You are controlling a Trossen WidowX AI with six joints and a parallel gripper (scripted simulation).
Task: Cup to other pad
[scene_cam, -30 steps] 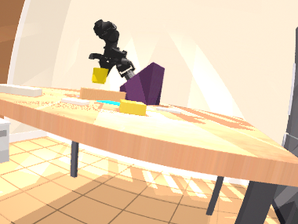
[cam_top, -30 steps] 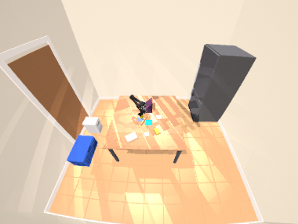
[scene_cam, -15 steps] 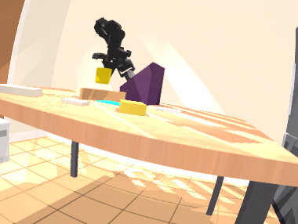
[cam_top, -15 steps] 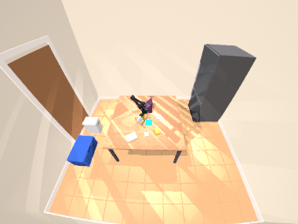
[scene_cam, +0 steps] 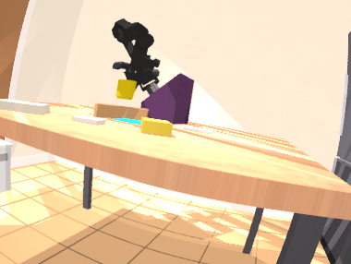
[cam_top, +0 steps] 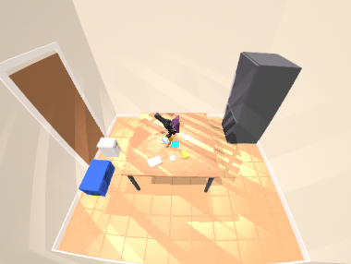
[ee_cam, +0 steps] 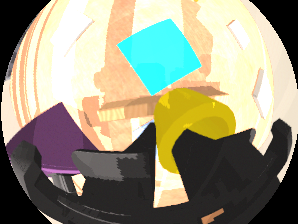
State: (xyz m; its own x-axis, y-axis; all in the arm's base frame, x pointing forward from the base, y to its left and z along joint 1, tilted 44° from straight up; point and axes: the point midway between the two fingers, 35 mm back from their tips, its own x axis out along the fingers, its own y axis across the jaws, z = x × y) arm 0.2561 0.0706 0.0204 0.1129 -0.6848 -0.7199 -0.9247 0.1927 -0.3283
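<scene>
The cyan pad lies 50 mm ahead of my gripper tip, 70 mm to the left of it and 110 mm below it. Also, from my gripper tip: pale blue pad: 100 mm to the right, 110 mm below; wooden block: 30 mm ahead, 10 mm to the right, 90 mm below; yellow cup: 20 mm ahead, 10 mm to the right.
</scene>
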